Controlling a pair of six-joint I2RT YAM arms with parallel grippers.
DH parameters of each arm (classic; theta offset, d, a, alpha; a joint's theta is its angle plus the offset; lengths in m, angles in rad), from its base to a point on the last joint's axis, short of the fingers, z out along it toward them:
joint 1: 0 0.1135 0.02 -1.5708
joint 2: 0 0 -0.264 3.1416
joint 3: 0.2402 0 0.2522 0
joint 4: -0.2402 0 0.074 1.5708
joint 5: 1.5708 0 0 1.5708
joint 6: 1.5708 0.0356 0 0
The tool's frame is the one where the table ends.
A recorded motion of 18 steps. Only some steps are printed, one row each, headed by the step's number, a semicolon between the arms.
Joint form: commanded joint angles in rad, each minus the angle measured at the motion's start. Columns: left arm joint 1, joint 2, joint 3, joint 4, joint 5, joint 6; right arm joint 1, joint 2, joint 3, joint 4, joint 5, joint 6.
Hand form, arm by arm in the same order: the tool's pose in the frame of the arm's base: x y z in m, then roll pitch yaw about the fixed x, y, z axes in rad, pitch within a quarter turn. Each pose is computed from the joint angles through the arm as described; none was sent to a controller.
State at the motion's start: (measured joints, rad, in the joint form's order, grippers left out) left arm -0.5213 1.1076 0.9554 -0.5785 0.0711 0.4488; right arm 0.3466 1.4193 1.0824 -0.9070 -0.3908 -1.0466
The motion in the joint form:
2: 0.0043 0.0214 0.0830 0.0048 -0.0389 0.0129; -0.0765 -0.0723 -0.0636 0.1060 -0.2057 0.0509
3: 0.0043 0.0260 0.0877 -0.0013 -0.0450 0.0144; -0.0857 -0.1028 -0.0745 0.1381 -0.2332 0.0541
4: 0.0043 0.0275 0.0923 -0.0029 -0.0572 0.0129; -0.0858 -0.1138 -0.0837 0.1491 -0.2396 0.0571
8: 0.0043 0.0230 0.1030 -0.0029 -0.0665 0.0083; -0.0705 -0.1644 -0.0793 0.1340 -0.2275 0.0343
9: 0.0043 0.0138 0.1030 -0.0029 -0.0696 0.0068; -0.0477 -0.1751 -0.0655 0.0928 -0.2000 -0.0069
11: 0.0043 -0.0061 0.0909 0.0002 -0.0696 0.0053; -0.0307 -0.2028 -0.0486 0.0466 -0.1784 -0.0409
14: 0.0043 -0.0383 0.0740 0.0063 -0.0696 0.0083; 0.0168 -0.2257 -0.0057 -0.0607 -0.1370 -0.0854
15: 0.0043 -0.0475 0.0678 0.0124 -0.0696 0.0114; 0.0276 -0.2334 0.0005 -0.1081 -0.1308 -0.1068
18: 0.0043 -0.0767 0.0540 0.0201 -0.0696 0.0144; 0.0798 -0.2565 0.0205 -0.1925 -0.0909 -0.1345
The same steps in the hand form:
2: 0.2105 -0.1210 0.3222 2.6462 0.7948 1.9357; 0.2422 0.0878 0.2552 -3.0319 0.7190 -1.6967
3: 0.2112 -0.1212 0.3222 2.6461 0.7871 1.9395; 0.2400 0.0856 0.2611 -2.9817 0.7612 -1.6621
4: 0.2117 -0.1209 0.3233 2.6378 0.7842 1.9441; 0.2383 0.0853 0.2616 -2.9705 0.7713 -1.6535
8: 0.2113 -0.1203 0.3279 2.6219 0.7947 1.9430; 0.2288 0.0863 0.2735 -2.8915 0.7688 -1.5732
9: 0.2096 -0.1193 0.3299 2.6128 0.8014 1.9399; 0.2233 0.0896 0.2774 -2.8681 0.7310 -1.5194
11: 0.2059 -0.1171 0.3305 2.6042 0.8106 1.9345; 0.2151 0.0905 0.2858 -2.8361 0.7027 -1.4677
14: 0.1999 -0.1137 0.3322 2.5813 0.8254 1.9161; 0.2011 0.0957 0.2973 -2.8445 0.6455 -1.4124
15: 0.1984 -0.1129 0.3326 2.5697 0.8306 1.9057; 0.1951 0.0957 0.2984 -2.8687 0.6272 -1.4022
18: 0.1931 -0.1099 0.3346 2.5439 0.8462 1.8849; 0.1803 0.1000 0.3043 -2.8902 0.5760 -1.3569

